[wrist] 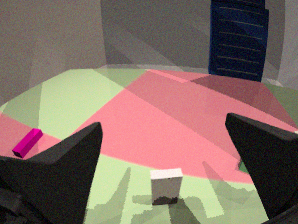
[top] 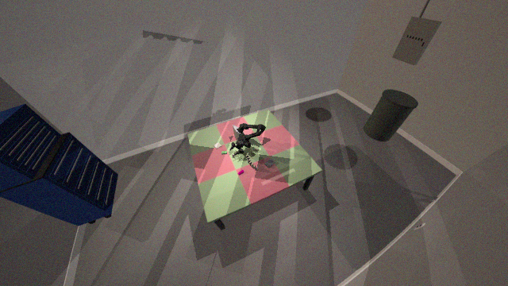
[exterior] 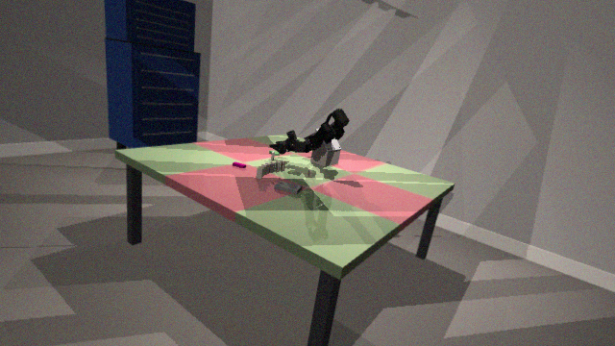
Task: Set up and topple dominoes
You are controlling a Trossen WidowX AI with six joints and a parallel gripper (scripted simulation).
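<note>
My gripper tip is 12 cm past the green piece, 8 cm above it and 6 cm to the left of it. Also, from my gripper tip: flat grey slab 31 cm to the left, 31 cm ahead, 8 cm below; then pale flat piece 28 cm behind, 9 cm below, 8 cm to the right; then magenta block 24 cm ahead, 9 cm below, 2 cm to the right.
</note>
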